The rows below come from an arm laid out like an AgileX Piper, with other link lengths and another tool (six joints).
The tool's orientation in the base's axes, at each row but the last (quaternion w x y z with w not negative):
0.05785, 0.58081, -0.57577, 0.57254
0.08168, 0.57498, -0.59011, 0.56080
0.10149, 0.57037, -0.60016, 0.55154
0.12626, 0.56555, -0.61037, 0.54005
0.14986, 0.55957, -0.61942, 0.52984
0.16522, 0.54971, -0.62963, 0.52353
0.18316, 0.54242, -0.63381, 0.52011
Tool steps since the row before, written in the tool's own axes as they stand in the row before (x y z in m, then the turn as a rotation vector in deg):
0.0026, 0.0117, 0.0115, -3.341, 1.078, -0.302
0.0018, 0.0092, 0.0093, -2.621, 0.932, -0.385
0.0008, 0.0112, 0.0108, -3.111, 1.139, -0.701
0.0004, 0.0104, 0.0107, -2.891, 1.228, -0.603
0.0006, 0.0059, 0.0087, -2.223, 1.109, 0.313
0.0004, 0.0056, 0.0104, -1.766, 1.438, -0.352
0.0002, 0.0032, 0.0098, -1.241, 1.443, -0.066
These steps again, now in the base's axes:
-0.0025, -0.0138, -0.0089, 0.091, 1.877, -2.981
-0.0026, -0.0108, -0.0072, -0.076, 1.559, -2.335
-0.0037, -0.0118, -0.0095, -0.240, 2.032, -2.698
-0.0038, -0.0111, -0.0092, -0.341, 1.811, -2.614
-0.0017, -0.0086, -0.0058, -0.086, 0.722, -2.396
-0.0012, -0.0098, -0.0065, -0.771, 0.994, -1.931
0.0004, -0.0089, -0.0052, -0.862, 0.487, -1.627

